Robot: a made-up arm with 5 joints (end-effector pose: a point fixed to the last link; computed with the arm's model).
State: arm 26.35 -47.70 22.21 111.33 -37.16
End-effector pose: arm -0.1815 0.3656 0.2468 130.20 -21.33 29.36
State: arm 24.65 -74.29 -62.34 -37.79 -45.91
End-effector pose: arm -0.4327 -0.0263 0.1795 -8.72 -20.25 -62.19
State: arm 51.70 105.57 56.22 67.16 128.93
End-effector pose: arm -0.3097 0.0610 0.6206 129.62 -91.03 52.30
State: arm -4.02 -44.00 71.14 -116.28 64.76
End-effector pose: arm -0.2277 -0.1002 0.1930 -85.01 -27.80 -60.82
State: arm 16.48 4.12 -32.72 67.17 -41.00
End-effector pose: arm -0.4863 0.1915 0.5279 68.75 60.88 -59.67
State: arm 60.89 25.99 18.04 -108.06 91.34
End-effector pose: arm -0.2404 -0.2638 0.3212 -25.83 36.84 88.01
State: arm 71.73 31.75 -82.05 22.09 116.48
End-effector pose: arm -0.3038 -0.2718 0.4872 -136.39 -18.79 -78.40
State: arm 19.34 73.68 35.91 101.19 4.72
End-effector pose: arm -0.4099 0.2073 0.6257 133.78 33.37 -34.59
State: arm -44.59 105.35 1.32 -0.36 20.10
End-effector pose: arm -0.3225 0.1466 0.6870 2.41 93.98 -25.45
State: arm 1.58 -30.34 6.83 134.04 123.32
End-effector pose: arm -0.2631 0.2672 0.4116 -54.05 131.95 -90.67
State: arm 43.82 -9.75 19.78 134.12 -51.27
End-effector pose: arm -0.4397 0.1971 0.5143 167.11 51.14 15.33
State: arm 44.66 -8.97 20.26 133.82 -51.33
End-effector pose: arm -0.4400 0.1939 0.5180 167.73 51.58 15.32
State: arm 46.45 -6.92 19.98 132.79 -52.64
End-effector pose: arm -0.4432 0.1791 0.5320 168.13 55.93 13.04
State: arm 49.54 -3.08 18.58 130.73 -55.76
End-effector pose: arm -0.4487 0.1459 0.5589 -166.93 -66.14 -7.82
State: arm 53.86 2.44 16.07 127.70 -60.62
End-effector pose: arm -0.4523 0.0911 0.5935 -157.09 -79.77 -0.75
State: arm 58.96 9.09 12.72 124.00 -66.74
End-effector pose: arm -0.4479 0.0179 0.6260 -142.75 -96.47 5.65
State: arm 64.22 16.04 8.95 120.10 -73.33
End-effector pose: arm -0.4324 -0.0632 0.6472 -125.10 -113.47 9.71
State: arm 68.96 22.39 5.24 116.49 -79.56
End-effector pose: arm -0.4082 -0.1375 0.6544 -106.75 -128.26 11.22
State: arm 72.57 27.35 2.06 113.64 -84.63
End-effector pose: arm -0.3825 -0.1934 0.6524 -90.82 -139.22 11.13
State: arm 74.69 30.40 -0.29 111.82 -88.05
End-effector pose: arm -0.3627 -0.2266 0.6485 -79.77 -145.97 10.73
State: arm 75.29 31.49 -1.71 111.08 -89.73
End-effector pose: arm -0.3524 -0.2394 0.6475 -74.49 -149.03 10.87
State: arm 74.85 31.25 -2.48 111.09 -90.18
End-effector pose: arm -0.3496 -0.2393 0.6498 -73.37 -149.76 11.60
